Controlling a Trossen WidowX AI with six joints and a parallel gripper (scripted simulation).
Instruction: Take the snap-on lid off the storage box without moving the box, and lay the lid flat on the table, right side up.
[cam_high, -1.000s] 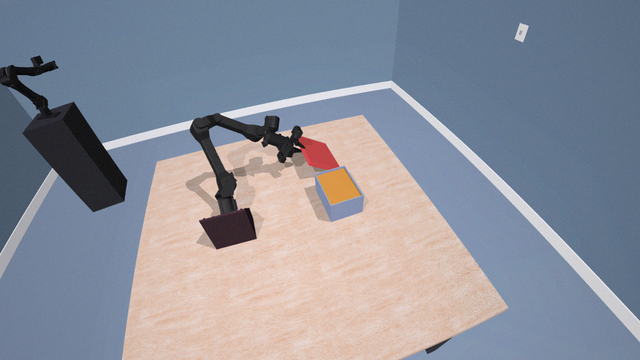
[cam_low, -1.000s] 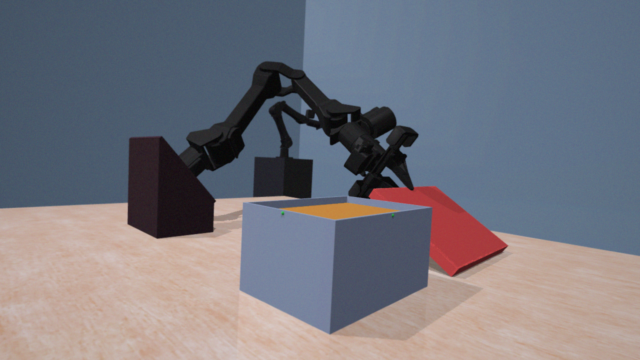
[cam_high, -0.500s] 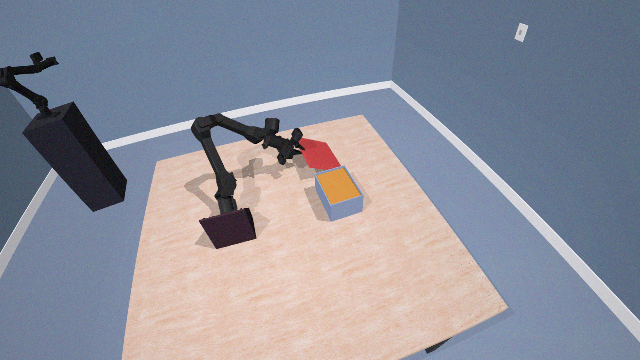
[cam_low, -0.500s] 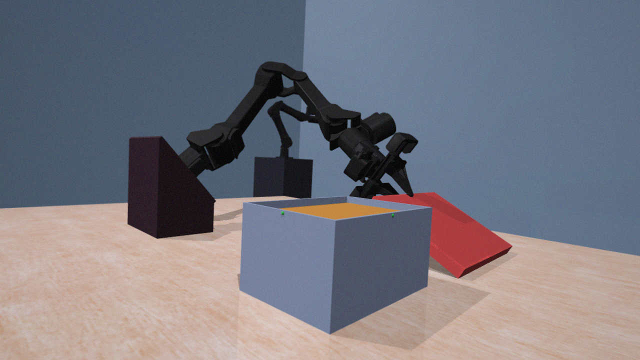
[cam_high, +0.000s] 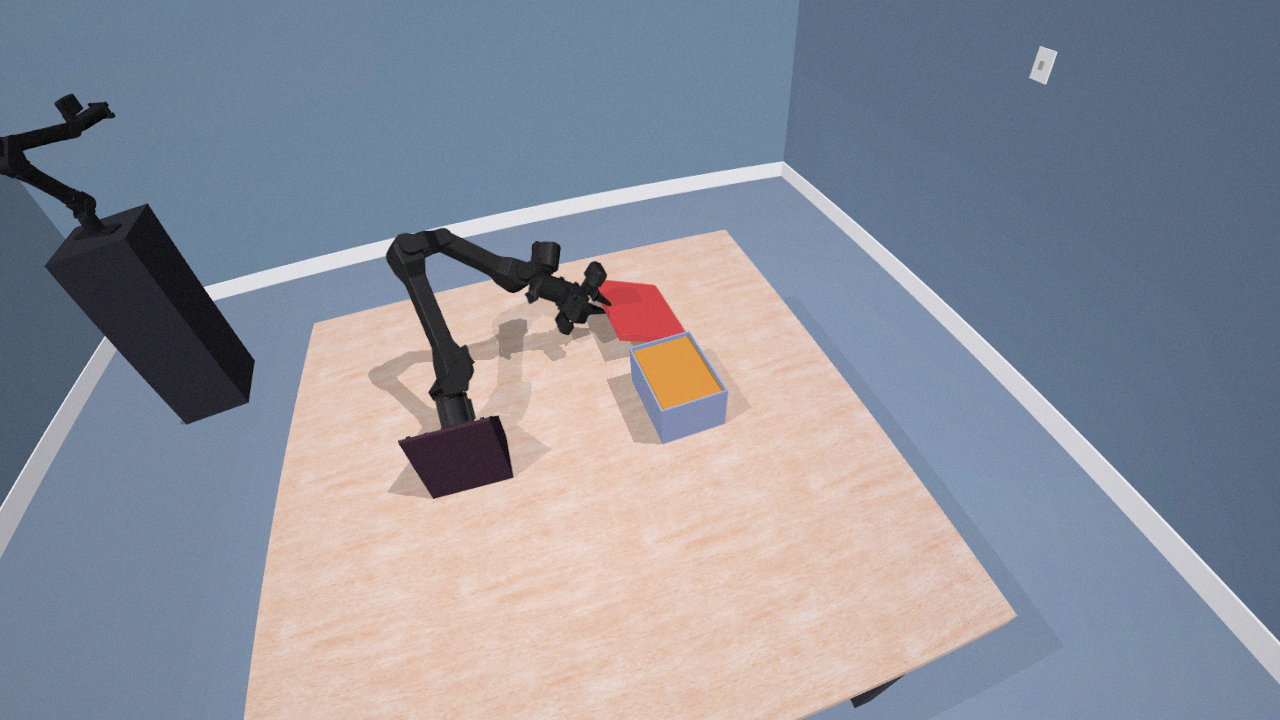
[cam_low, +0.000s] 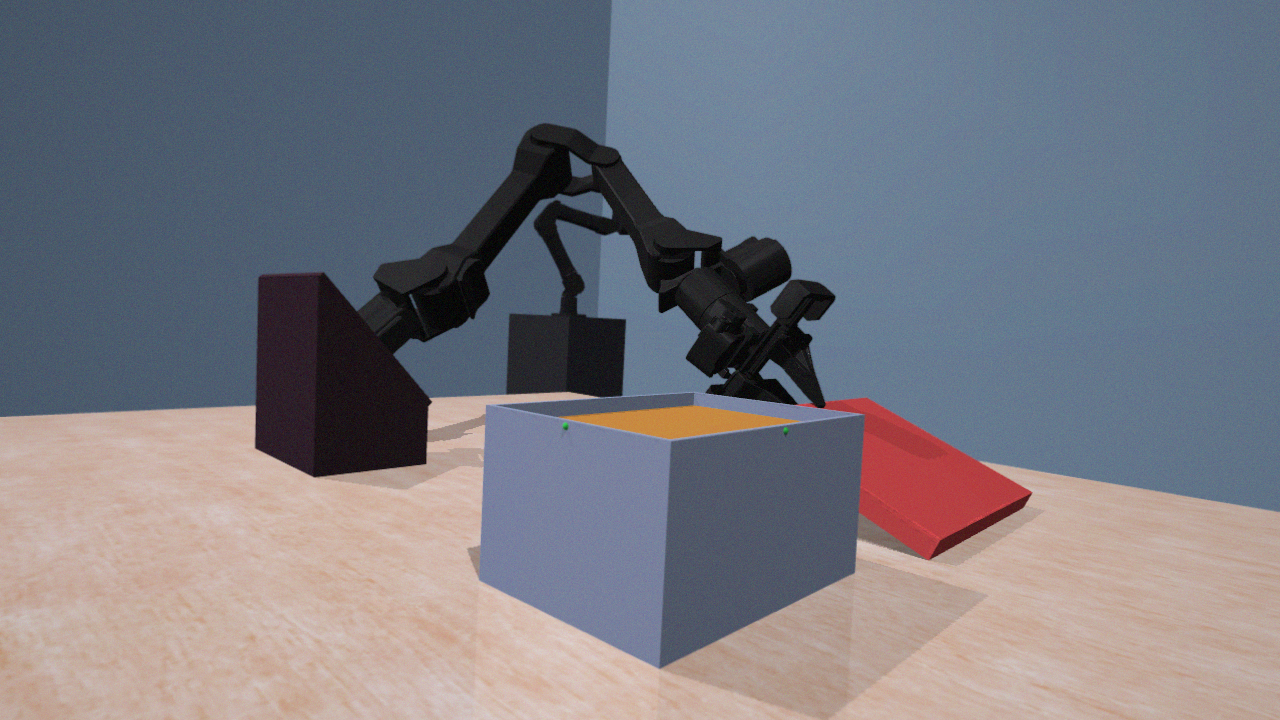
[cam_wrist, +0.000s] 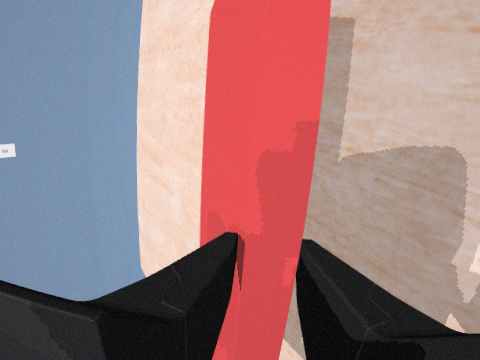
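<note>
Now: the red lid 80 mm ahead of my gripper tip, 10 mm to the right of it and 30 mm below it. Also, from my gripper tip: grey-blue storage box: 40 mm ahead, 290 mm to the right, 20 mm below.
</note>
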